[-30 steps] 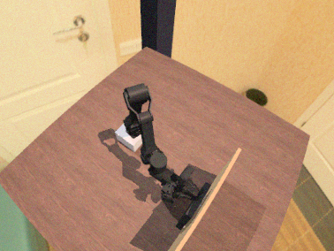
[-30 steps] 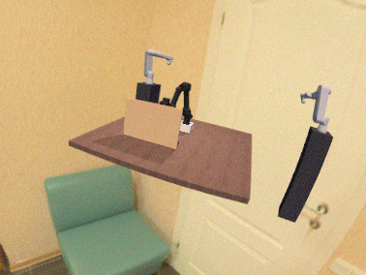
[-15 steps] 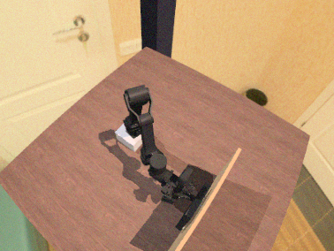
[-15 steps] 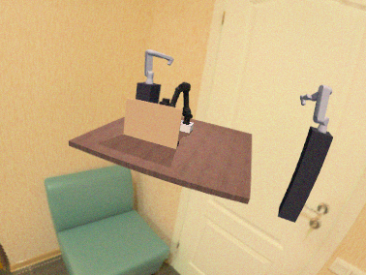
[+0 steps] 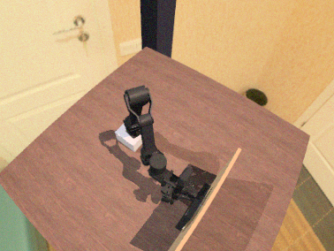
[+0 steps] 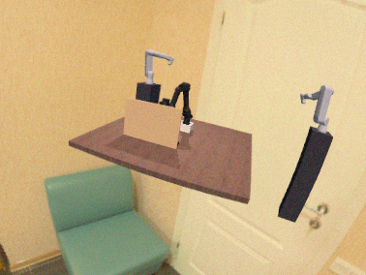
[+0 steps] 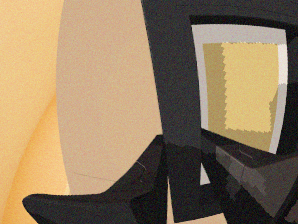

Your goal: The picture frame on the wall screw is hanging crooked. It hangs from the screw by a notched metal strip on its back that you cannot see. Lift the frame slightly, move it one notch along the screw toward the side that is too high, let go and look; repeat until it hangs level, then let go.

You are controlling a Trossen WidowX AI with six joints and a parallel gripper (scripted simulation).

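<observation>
My gripper tip is 1 cm short of the picture frame, 2 cm to the left of it and 5 cm above it. From my gripper tip the other things lie so: wall panel 2 cm ahead, 1 cm to the right, 6 cm below.
</observation>
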